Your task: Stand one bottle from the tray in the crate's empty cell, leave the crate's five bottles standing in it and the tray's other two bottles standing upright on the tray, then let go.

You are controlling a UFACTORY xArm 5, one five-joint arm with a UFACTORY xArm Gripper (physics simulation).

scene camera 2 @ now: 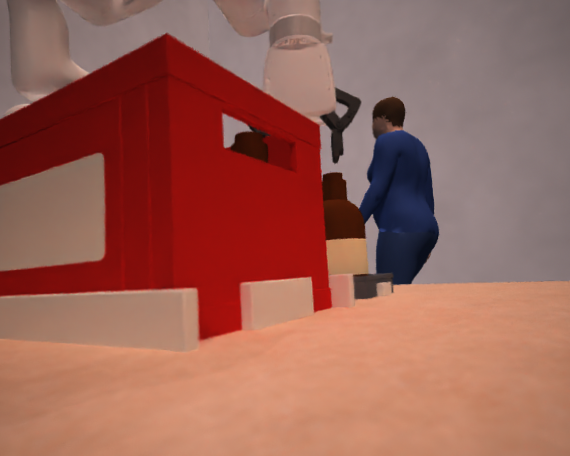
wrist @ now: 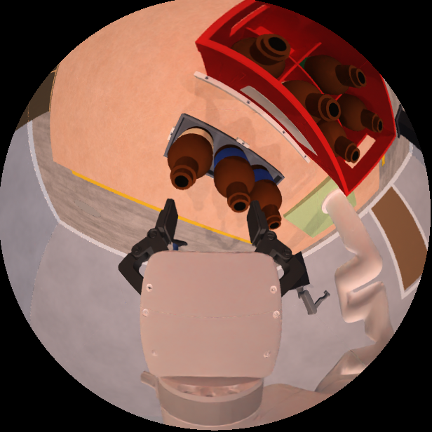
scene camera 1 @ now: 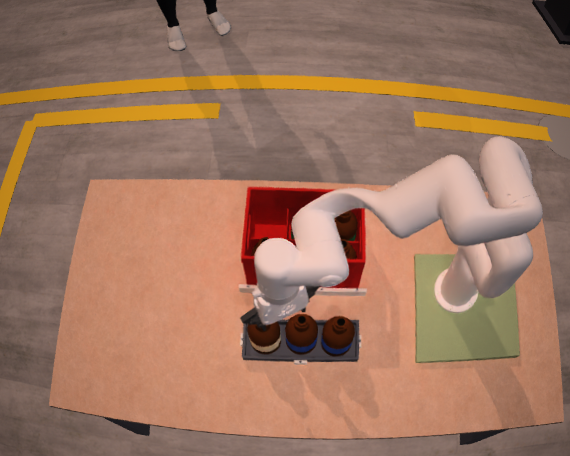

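Pixels of known places: gripper, between the fingertips: [scene camera 1: 281, 315]; arm's base, origin of its link: [scene camera 1: 456, 290].
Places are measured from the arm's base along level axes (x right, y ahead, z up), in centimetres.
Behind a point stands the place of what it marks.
Observation:
The gripper [scene camera 1: 277, 307] @[z 16.3, x -5.6, y 45.5 cm] [wrist: 213, 204] is open and empty, near the tray's left end in scene camera 1. Scene camera 2 shows one fingertip a little above the cream-label bottle's neck; the crate partly hides the other finger. The cream-label bottle [scene camera 1: 265, 340] @[z 8.7, x -8.3, y 49.6 cm] [scene camera 2: 345, 220] @[z 7.3, x -2.0, y 51.8 cm] [wrist: 190, 155], a middle blue-label bottle [scene camera 1: 301, 336] @[z 9.7, x -8.7, y 41.6 cm] [wrist: 234, 175] and a right blue-label bottle [scene camera 1: 338, 336] @[z 10.0, x -9.9, y 33.6 cm] [wrist: 266, 194] stand upright on the dark tray [scene camera 1: 320, 357] @[z 0.5, x -11.7, y 37.5 cm] [scene camera 2: 366, 286] @[z -0.7, x 0.4, y 54.2 cm]. The red crate [scene camera 1: 352, 276] @[z 7.8, x 5.1, y 27.9 cm] [scene camera 2: 250, 225] @[z 4.9, x 20.7, y 50.7 cm] holds several standing bottles; its back-left cell [scene camera 1: 267, 212] @[z 5.0, x 26.3, y 45.6 cm] is empty in scene camera 1.
White strips [scene camera 1: 345, 291] @[z 0.9, x 4.3, y 29.2 cm] [scene camera 2: 277, 304] @[z -0.7, x 19.8, y 52.0 cm] lie along the crate's foot. The arm [scene camera 1: 320, 240] @[z 46.2, x -4.3, y 38.2 cm] passes over the crate and hides part of it in scene camera 1. The arm's base stands on a green mat [scene camera 1: 430, 340] @[z -0.4, x -11.9, y 9.6 cm]. A person in blue [scene camera 2: 404, 185] stands beyond the table.

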